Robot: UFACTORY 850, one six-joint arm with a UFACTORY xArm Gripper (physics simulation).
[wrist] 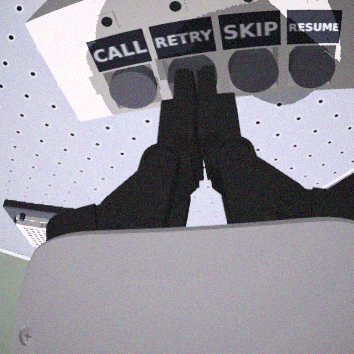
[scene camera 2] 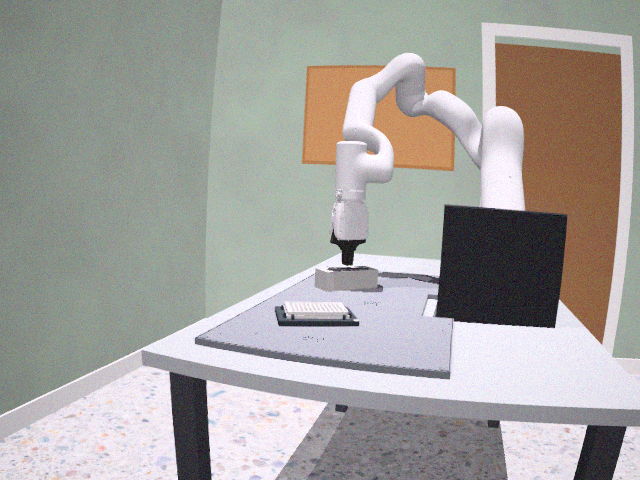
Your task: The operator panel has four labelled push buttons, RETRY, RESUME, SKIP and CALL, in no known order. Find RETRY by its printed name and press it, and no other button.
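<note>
The operator panel [scene camera 2: 347, 280] [wrist: 65, 60] is a light box on the perforated board. In the wrist view its dark round buttons run left to right: CALL [wrist: 133, 87], RETRY [wrist: 207, 61], SKIP [wrist: 253, 70] and RESUME [wrist: 311, 66], each below its printed label. My gripper [scene camera 2: 347, 264] [wrist: 199, 92] is shut and empty. Its fingertips are over the RETRY button and hide much of it. In the scene view the tips are at the panel's top face; whether they touch the button cannot be told.
A white well plate [scene camera 2: 315, 310] sits in a dark holder [scene camera 2: 330, 323] on the perforated board [scene camera 2: 392, 341]. A tall black panel [scene camera 2: 501, 266] stands at the right of the table [scene camera 2: 516, 372]. A dark cable [scene camera 2: 410, 276] runs from the operator panel toward it.
</note>
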